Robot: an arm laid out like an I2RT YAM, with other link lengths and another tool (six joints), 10 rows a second.
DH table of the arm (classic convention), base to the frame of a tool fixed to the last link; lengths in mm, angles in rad. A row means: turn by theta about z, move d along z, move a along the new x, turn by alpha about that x. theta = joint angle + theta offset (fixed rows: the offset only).
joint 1: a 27.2, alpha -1.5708, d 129.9, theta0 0
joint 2: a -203.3, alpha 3.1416, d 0, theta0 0
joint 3: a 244.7, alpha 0, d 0, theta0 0.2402
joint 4: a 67.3, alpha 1.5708, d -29, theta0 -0.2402
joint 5: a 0, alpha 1.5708, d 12.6, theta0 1.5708
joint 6: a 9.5, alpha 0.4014, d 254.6, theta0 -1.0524
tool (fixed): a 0, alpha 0, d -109.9, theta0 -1.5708
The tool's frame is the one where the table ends.
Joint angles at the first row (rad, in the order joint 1, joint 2, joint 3, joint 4, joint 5, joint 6):
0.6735, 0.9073, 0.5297, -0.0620, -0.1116, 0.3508
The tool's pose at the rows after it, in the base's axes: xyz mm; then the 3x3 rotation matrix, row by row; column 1 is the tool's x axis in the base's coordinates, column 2 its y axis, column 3 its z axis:
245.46 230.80 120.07; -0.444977 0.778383 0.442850; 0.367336 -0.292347 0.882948; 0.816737 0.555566 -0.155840
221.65 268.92 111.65; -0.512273 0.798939 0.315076; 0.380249 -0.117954 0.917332; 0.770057 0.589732 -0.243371
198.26 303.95 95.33; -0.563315 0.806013 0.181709; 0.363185 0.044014 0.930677; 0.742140 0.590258 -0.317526
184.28 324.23 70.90; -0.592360 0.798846 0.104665; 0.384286 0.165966 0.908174; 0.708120 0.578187 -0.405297
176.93 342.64 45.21; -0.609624 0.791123 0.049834; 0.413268 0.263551 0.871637; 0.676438 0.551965 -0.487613
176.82 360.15 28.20; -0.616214 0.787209 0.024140; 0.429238 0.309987 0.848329; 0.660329 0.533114 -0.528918
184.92 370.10 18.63; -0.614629 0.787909 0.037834; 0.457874 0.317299 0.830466; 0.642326 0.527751 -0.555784
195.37 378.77 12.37; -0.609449 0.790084 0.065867; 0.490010 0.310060 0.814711; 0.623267 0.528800 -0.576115
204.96 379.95 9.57; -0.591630 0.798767 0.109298; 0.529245 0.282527 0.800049; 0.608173 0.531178 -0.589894
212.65 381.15 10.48; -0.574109 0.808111 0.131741; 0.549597 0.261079 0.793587; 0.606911 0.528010 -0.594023
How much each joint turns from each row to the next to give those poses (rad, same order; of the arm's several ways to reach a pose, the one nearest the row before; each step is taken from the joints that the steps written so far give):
0.0466, 0.0794, 0.0461, -0.0118, -0.0084, -0.0386
0.1552, 0.1342, 0.0828, -0.0180, 0.0504, -0.0682
0.1156, 0.1507, 0.0759, 0.0058, 0.0019, -0.0527
0.0721, 0.1530, 0.0672, 0.0008, 0.0206, -0.0435
0.0484, 0.1717, 0.0957, -0.0103, 0.0175, -0.0320
0.0237, 0.1407, 0.1000, -0.0054, 0.0092, -0.0119
0.0011, 0.0981, 0.0850, -0.0137, 0.0233, -0.0022
-0.0026, 0.0858, 0.0870, -0.0195, 0.0312, 0.0045
-0.0065, 0.0469, 0.0530, -0.0195, 0.0382, 0.0210
-0.0115, 0.0256, 0.0424, -0.0232, 0.0114, 0.0145

